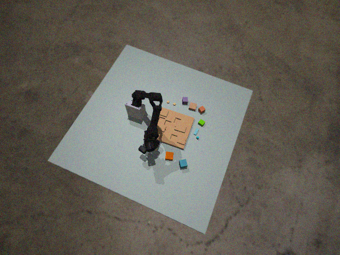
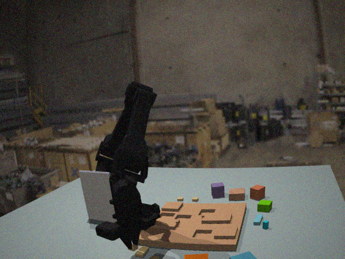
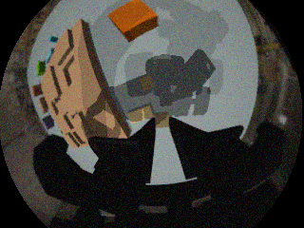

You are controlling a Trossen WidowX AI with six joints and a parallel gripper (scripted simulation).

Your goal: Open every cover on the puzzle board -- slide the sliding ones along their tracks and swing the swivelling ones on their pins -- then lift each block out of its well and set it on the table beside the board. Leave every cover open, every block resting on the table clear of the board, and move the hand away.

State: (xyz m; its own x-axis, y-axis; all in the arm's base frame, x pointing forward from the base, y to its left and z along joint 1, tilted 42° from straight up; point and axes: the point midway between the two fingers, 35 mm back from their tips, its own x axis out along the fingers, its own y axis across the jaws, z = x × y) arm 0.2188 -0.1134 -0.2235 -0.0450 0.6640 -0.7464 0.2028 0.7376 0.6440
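Now: gripper tip 4 cm to the right of the small tan bar and 4 cm above it. Also, from my gripper tip: blue block 30 cm ahead, 2 cm to the right, 1 cm below; then orange block 18 cm ahead, 3 cm below; then tan puzzle board 10 cm ahead, 24 cm to the left, 2 cm below.
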